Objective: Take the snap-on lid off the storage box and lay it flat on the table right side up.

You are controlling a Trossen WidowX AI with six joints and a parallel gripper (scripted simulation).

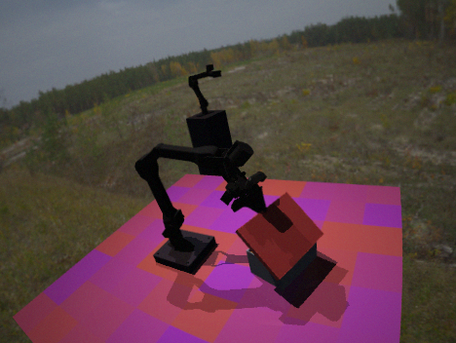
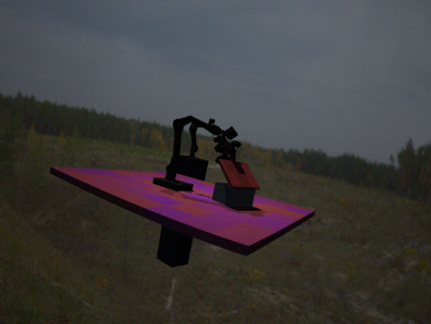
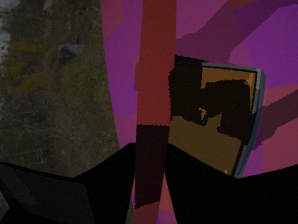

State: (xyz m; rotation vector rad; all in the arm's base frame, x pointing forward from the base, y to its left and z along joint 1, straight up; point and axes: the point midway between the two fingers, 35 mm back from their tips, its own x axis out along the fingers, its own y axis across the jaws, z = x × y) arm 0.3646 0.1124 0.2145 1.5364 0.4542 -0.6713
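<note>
Now: the red lid 70 mm ahead of my gripper tip, 10 mm to the right of it and 50 mm below it. The rest, counted from my gripper tip: dark grey storage box 40 mm ahead, 20 mm to the left, 180 mm below.
</note>
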